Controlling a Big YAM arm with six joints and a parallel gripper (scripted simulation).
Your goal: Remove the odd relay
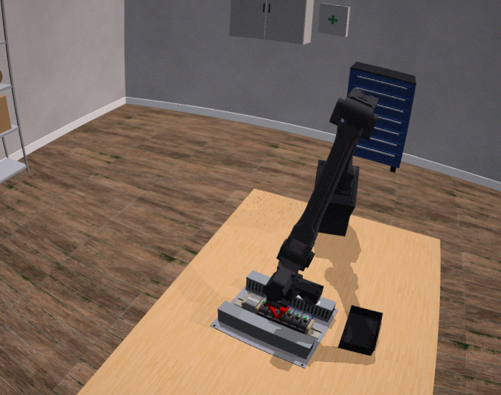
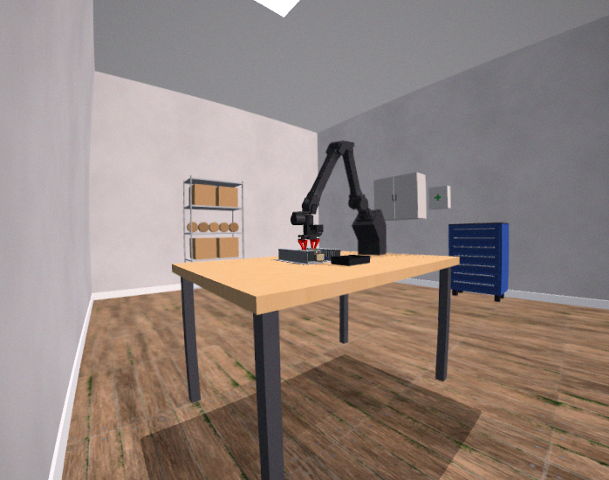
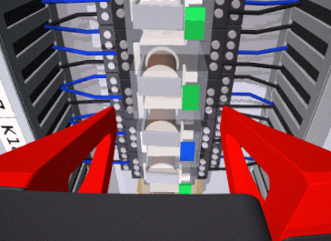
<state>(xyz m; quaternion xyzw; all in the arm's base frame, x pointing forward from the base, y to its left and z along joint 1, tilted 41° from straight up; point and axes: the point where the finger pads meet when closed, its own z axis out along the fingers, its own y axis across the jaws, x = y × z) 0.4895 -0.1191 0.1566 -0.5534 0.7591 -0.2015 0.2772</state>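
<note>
The relay lies right at my hand. The rest, counted from my hand: black tray: 260 mm to the left, 30 mm below, 10 mm ahead.
</note>
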